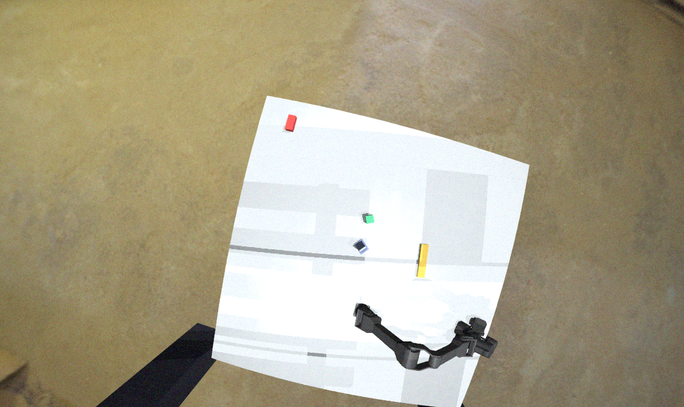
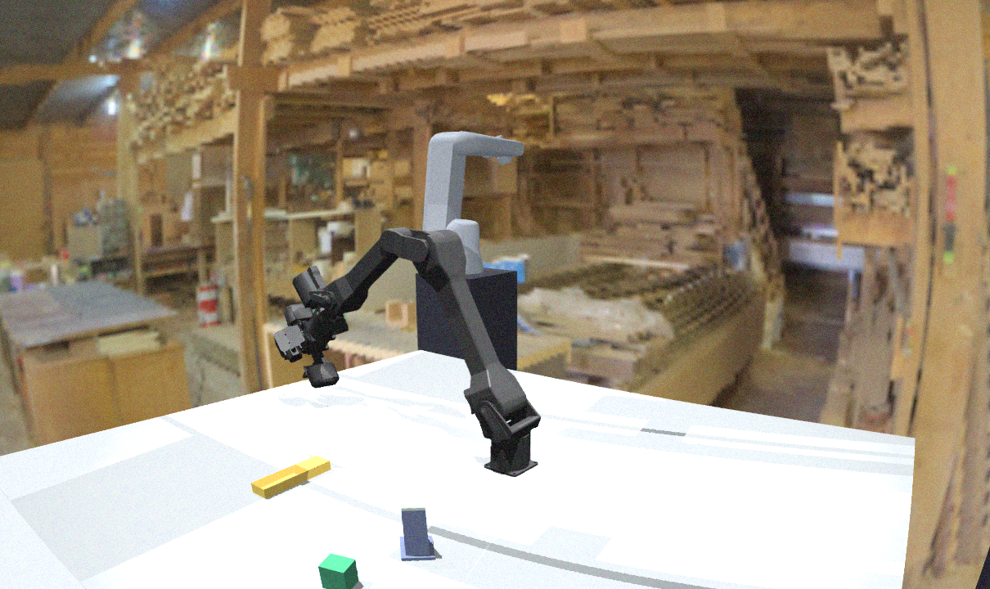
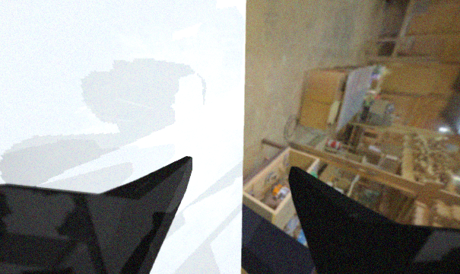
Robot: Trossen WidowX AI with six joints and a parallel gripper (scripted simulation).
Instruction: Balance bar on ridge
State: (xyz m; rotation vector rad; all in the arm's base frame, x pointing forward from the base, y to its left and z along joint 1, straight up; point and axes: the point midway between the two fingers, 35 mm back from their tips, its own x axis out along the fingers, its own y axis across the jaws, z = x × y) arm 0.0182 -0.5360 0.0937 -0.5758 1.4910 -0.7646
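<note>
Right now my gripper tip is 27 cm short of the yellow bar, 35 cm to the right of it and 6 cm above it. From my gripper tip the other things lie so: green cube (40 cm ahead, 63 cm to the left, 5 cm below); then red block (72 cm ahead, 106 cm to the left, 5 cm below).
</note>
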